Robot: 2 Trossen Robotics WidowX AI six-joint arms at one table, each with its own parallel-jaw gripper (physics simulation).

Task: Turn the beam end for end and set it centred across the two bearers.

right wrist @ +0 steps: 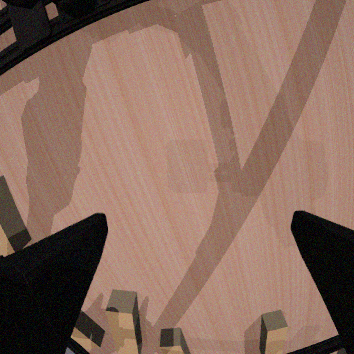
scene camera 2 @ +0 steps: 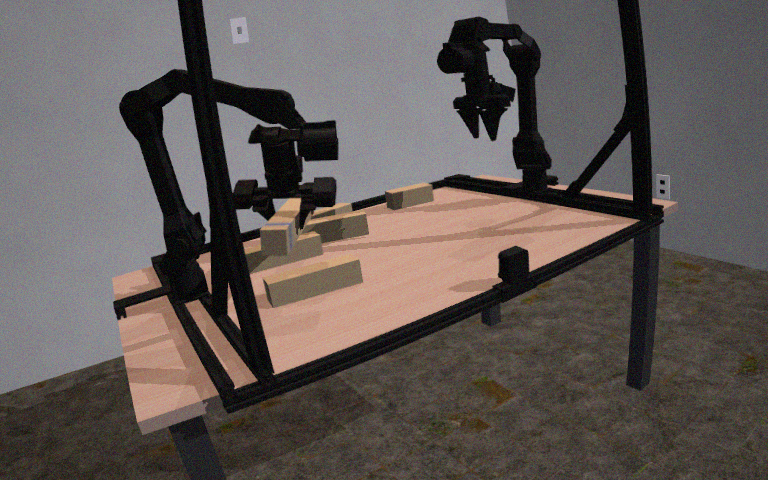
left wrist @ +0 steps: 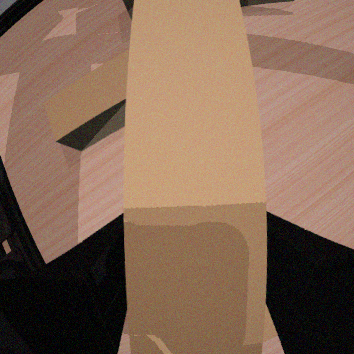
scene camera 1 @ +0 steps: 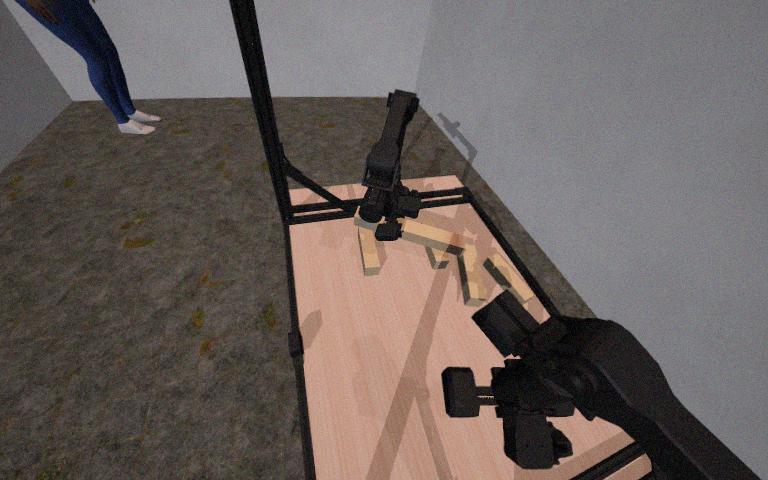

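Pixels of known places: left gripper, fingertip midpoint: (left wrist: 188,214) (scene camera 1: 401,230); right gripper, fingertip midpoint: (right wrist: 201,222) (scene camera 2: 484,139) (scene camera 1: 482,401); left arm's base, link origin: (scene camera 2: 190,296); right arm's base, link origin: (scene camera 2: 535,190).
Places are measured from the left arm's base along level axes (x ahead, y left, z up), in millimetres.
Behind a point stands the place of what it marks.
The long beam (scene camera 1: 430,233) @(x 268, y 39, z 111 mm) (scene camera 2: 275,240) @(x 146, y -156, z 99 mm) (left wrist: 192,110) @(x 239, y 1, z 113 mm) is held level above the table, crosswise over some blocks. Its blue-marked end points toward the front in scene camera 2; a reddish mark shows near its right end in scene camera 1. My left gripper (scene camera 1: 396,219) @(x 217, y -28, z 81 mm) (scene camera 2: 287,216) @(x 217, y -28, z 81 mm) (left wrist: 188,214) @(x 217, y -28, z 81 mm) is shut on the beam. My right gripper (scene camera 2: 485,137) @(x 692, y -63, z 171 mm) (right wrist: 201,222) @(x 692, y -63, z 171 mm) is open, empty and high above the table. Similar wooden blocks lie below: one (scene camera 1: 369,254) @(x 245, y -133, z 25 mm) (scene camera 2: 314,283) @(x 202, y -148, z 4 mm), a second (scene camera 1: 471,280) @(x 404, y 138, z 31 mm) (scene camera 2: 342,227) @(x 399, y 128, z 9 mm), a third (scene camera 1: 437,258) @(x 303, y 73, z 25 mm) (scene camera 2: 308,247) @(x 284, y 67, z 4 mm). I cannot tell which two are the bearers.
Another block (scene camera 1: 512,278) @(x 425, y 279, z 25 mm) (scene camera 2: 334,210) @(x 446, y 262, z 21 mm) lies near the wall-side rail, and one more (scene camera 2: 408,195) @(x 664, y 245, z 13 mm) (right wrist: 12,225) @(x 660, y 246, z 6 mm) lies toward the right arm. Black rails edge the table (scene camera 1: 351,350) @(x 496, y -243, z -19 mm) (scene camera 2: 396,300) @(x 286, y -275, z -19 mm). A black post (scene camera 1: 257,90) @(x 38, y -365, z 413 mm) (scene camera 2: 209,135) @(x 23, y -380, z 295 mm) stands beside the left arm.
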